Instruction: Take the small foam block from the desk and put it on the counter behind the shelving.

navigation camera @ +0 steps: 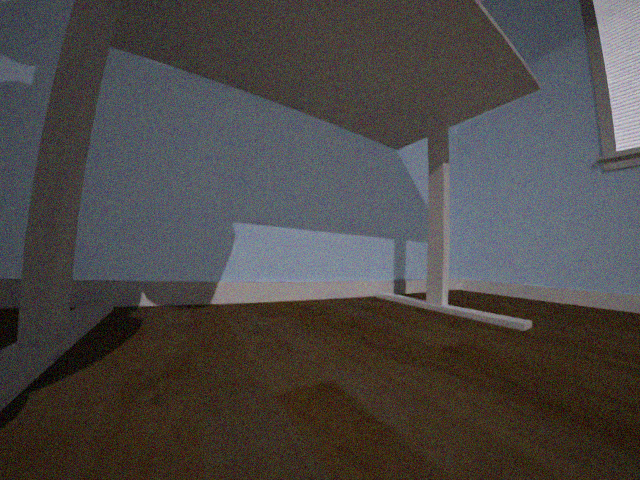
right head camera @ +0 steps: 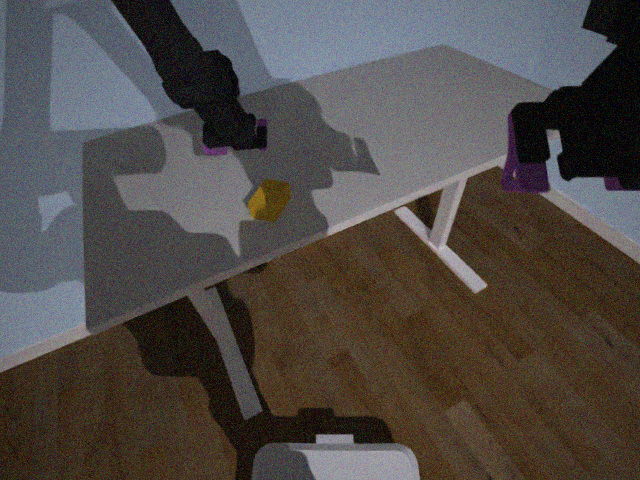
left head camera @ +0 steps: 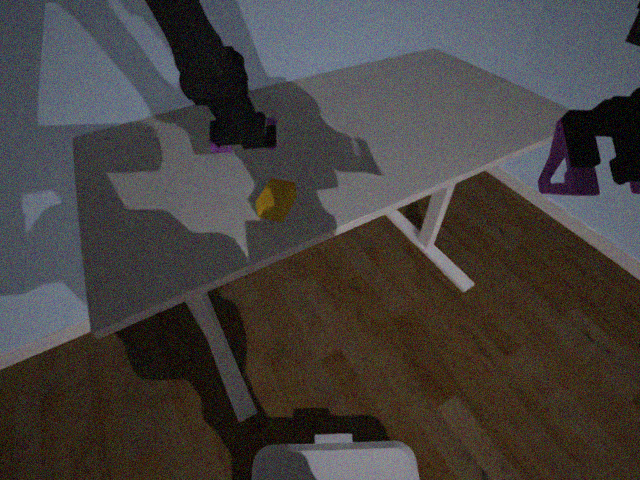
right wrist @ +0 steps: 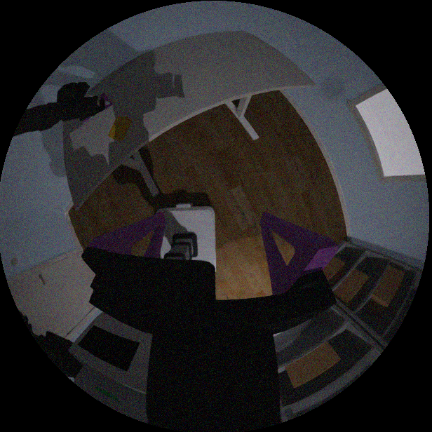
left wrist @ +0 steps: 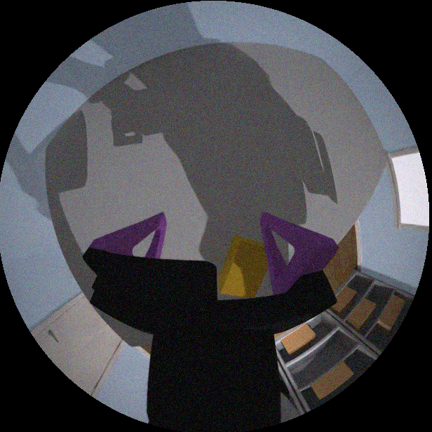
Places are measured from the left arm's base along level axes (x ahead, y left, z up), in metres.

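Pixels of known places: left gripper, fingertip midpoint: [right head camera: 246, 150] [left head camera: 251, 149]; right gripper, fingertip midpoint: [right head camera: 555, 183] [left head camera: 586, 187].
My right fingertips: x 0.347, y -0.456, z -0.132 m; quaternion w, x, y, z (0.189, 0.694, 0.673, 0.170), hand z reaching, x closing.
Note:
For each thing: its top centre in the pictures, then the offset to it from my right fingertips. "*": a spot on its surface instead. Level surfaces: height alone.
- small yellow foam block, middle of its top: [left head camera: 275, 192] [right head camera: 268, 192] 0.282 m down, 0.339 m ahead, 0.361 m left
- desk, its level: 0.327 m down
- window, surface spot: [navigation camera: 620, 77] * 0.002 m down, 0.934 m ahead, 1.433 m right
The small yellow foam block [left head camera: 278, 200] [right head camera: 271, 200] [left wrist: 245, 267] [right wrist: 120, 128] lies on the desk [left head camera: 392, 113] [right head camera: 392, 113] [left wrist: 340, 110] [right wrist: 215, 65], near its front edge. My left gripper [left head camera: 246, 136] [right head camera: 237, 138] [left wrist: 212, 217] is open and empty above the desk, farther back than the block. In the left wrist view the block shows below the fingertips, partly hidden by the right-hand finger and the gripper body. My right gripper [left head camera: 612, 190] [right head camera: 571, 188] [right wrist: 212, 217] is open and empty, beyond the desk's front edge at the right. I cannot make out the counter.
Racks with brown boxes [left wrist: 332, 381] [right wrist: 314, 365] stand at the lower right in the wrist views. Desk legs [left head camera: 222, 356] [navigation camera: 438, 232] reach down to the wooden floor. My white base [left head camera: 356, 462] [right head camera: 356, 462] is in front of the desk. A window [right wrist: 395, 135] [navigation camera: 620, 77] is at the right.

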